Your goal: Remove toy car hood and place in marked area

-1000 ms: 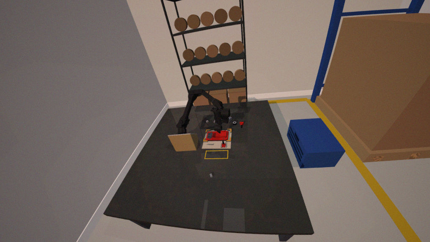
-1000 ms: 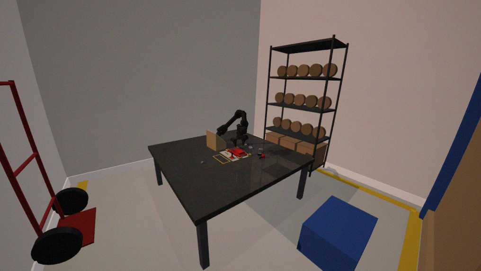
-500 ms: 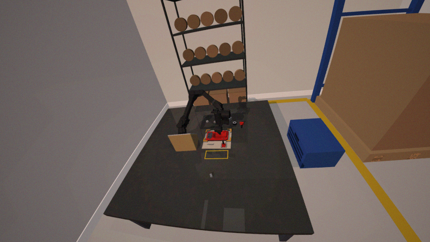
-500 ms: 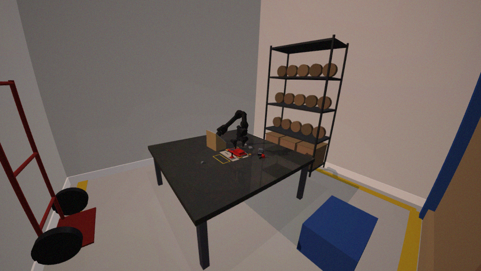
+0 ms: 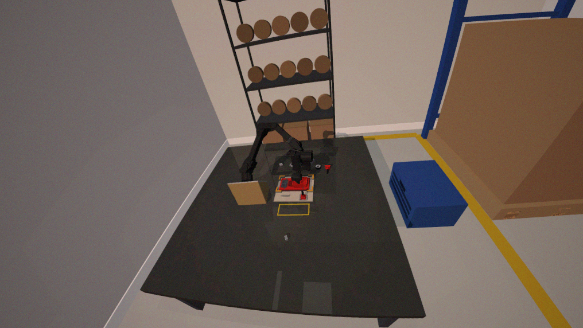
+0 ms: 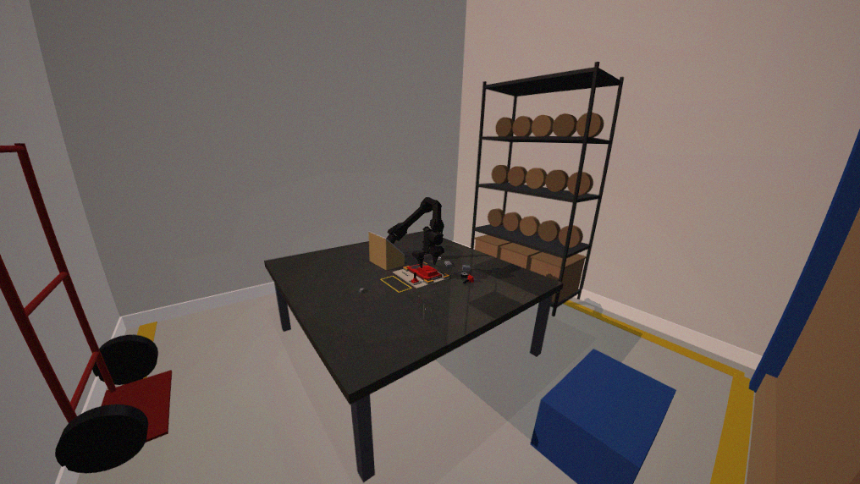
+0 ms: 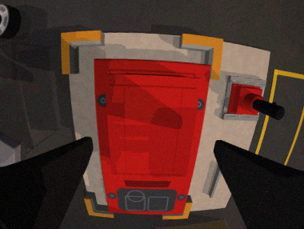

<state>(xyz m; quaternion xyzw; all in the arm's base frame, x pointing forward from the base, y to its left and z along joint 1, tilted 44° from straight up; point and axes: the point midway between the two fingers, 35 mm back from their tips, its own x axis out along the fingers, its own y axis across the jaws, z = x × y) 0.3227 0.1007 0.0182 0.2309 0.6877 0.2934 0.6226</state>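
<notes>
Right now the red hood is 3 cm below my gripper tip. The rest, counted from my gripper tip: grey base plate (3 cm behind, 1 cm to the right, 5 cm below).
</notes>
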